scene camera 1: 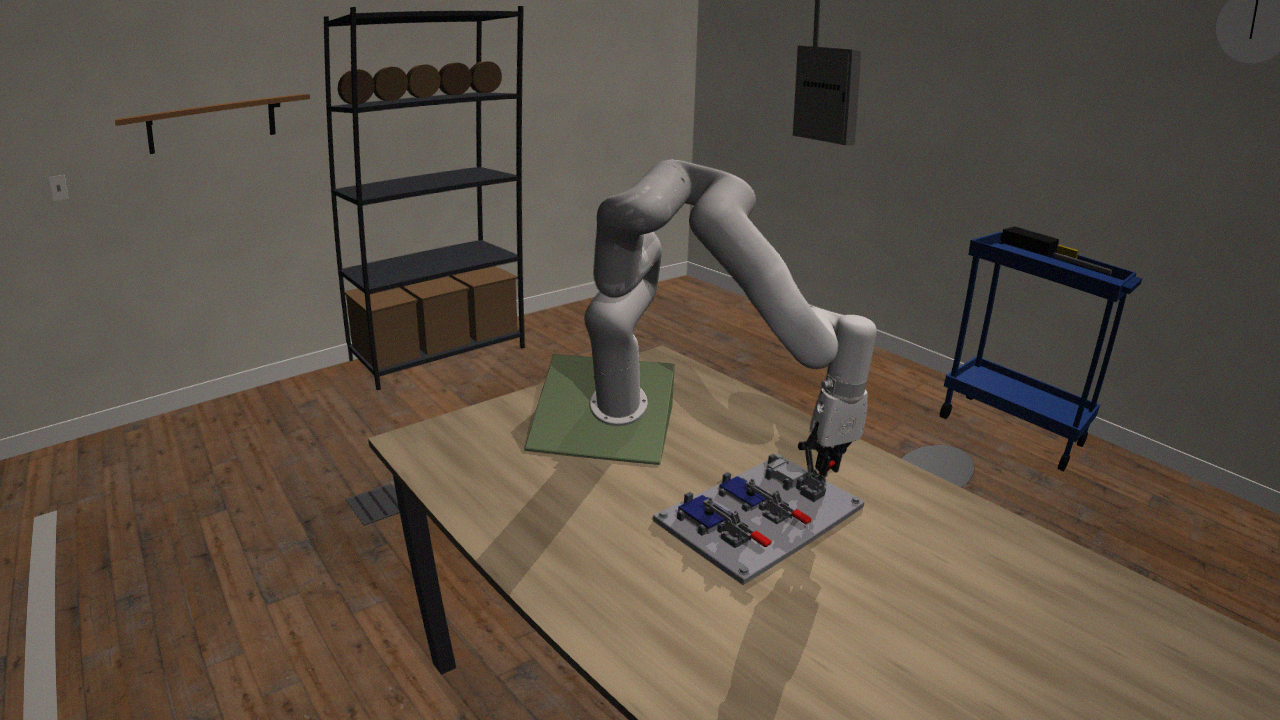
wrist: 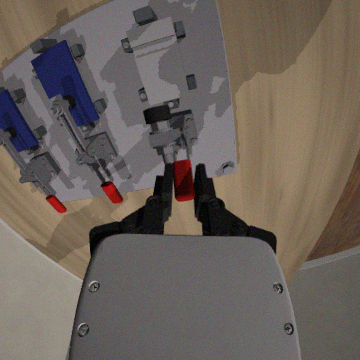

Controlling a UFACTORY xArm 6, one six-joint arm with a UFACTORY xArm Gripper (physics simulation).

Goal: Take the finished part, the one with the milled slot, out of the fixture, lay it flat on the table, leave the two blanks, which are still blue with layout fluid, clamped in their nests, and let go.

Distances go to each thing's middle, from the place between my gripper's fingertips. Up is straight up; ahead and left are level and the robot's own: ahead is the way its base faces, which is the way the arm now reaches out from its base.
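Counting from my hand, I find the toggle clamp handle (wrist: 183,186) 1 cm below and 1 cm behind. The clamp arm (wrist: 162,137) is 4 cm behind my hand. Then there is the finished part (wrist: 157,56), which is 5 cm below my hand, 9 cm behind it and 1 cm to the right of it, while the fixture plate (scene camera 1: 787,537) is 8 cm below my hand, 12 cm to the right of it and 4 cm behind it.
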